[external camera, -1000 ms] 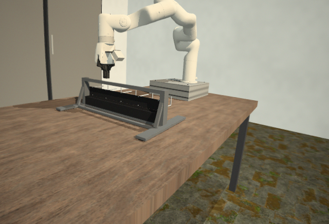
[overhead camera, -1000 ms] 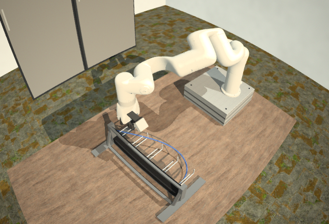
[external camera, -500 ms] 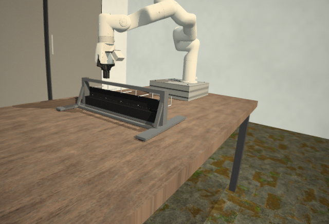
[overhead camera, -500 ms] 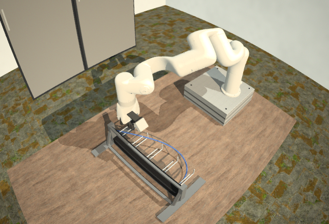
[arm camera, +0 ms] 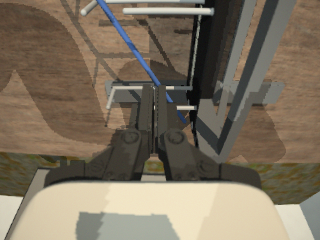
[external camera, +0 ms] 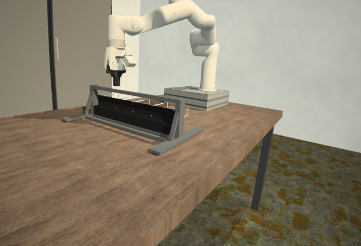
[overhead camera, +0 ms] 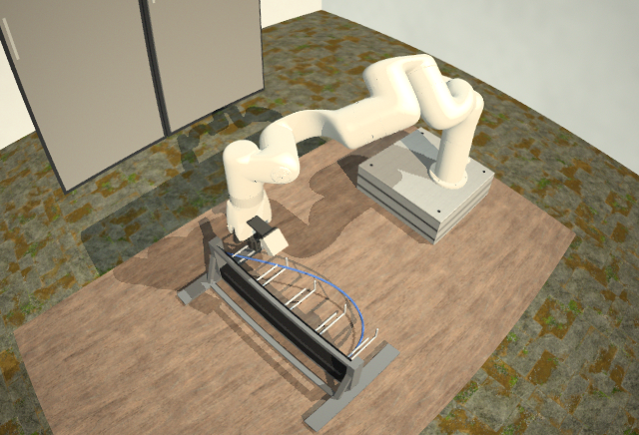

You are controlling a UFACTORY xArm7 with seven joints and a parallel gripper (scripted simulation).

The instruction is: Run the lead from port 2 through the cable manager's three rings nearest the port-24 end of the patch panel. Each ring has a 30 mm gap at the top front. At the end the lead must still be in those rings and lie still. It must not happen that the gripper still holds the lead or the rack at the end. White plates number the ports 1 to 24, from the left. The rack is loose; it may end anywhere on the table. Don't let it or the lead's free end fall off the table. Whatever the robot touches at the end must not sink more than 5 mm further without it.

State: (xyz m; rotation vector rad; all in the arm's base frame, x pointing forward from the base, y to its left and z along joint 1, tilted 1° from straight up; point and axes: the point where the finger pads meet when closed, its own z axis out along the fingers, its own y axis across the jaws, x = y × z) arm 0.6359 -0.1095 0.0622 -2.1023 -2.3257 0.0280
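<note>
Right now my hand is 15 cm to the right of the grey rack, 10 cm above it and 5 cm short of it.
</note>
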